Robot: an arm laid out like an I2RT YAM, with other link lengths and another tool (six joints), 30 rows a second.
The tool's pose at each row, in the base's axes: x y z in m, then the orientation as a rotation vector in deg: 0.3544, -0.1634, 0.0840, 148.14, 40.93, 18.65; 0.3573, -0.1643, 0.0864, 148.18, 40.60, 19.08; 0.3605, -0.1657, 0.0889, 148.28, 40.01, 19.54; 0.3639, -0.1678, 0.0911, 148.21, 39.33, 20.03; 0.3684, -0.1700, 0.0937, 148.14, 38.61, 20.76; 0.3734, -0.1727, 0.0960, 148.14, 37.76, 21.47; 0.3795, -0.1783, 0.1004, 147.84, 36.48, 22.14; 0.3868, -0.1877, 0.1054, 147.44, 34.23, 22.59; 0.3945, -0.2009, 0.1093, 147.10, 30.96, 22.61; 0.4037, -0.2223, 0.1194, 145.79, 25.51, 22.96
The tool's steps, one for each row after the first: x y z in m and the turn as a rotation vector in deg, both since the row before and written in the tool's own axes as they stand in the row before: 0.0022, 0.0031, -0.0008, -0.10, 0.24, 0.30; 0.0022, 0.0036, -0.0006, -0.12, 0.21, 0.49; 0.0020, 0.0041, 0.0000, -0.31, 0.19, 0.50; 0.0030, 0.0048, 0.0001, -0.33, 0.35, 0.57; 0.0032, 0.0052, 0.0007, -0.30, 0.32, 0.68; 0.0030, 0.0089, 0.0003, -0.69, 0.18, 0.87; 0.0024, 0.0126, 0.0018, -1.04, -0.19, 1.44; 0.0010, 0.0151, 0.0045, -1.22, -0.70, 2.06; 0.0004, 0.0252, 0.0034, -2.65, -0.97, 3.38
